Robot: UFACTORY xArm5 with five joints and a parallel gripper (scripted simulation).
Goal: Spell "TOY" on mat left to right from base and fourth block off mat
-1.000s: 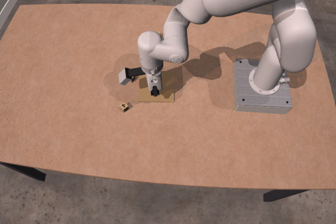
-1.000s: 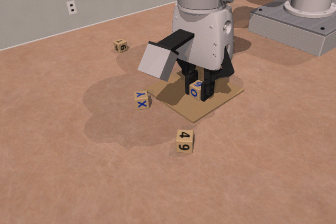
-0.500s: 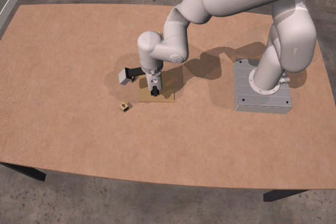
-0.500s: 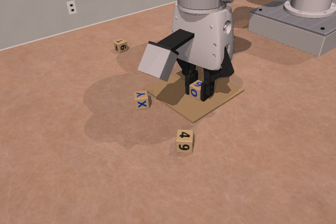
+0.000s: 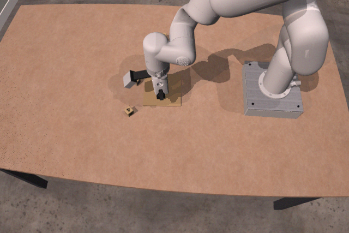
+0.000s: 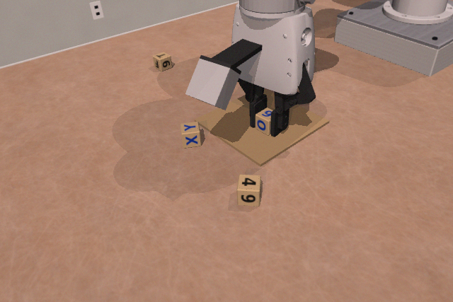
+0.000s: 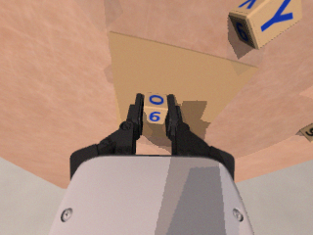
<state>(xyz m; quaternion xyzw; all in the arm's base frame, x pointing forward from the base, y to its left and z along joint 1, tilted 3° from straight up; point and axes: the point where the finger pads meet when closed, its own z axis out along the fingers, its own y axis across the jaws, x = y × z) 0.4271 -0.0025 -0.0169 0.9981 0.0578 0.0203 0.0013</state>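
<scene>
The tan mat lies 20 mm to the right of my hand, 20 mm below it and 10 mm behind it. From my hand the other things lie so: O block: 10 mm below; then T block: 280 mm to the right, 10 mm below, 10 mm behind.
</scene>
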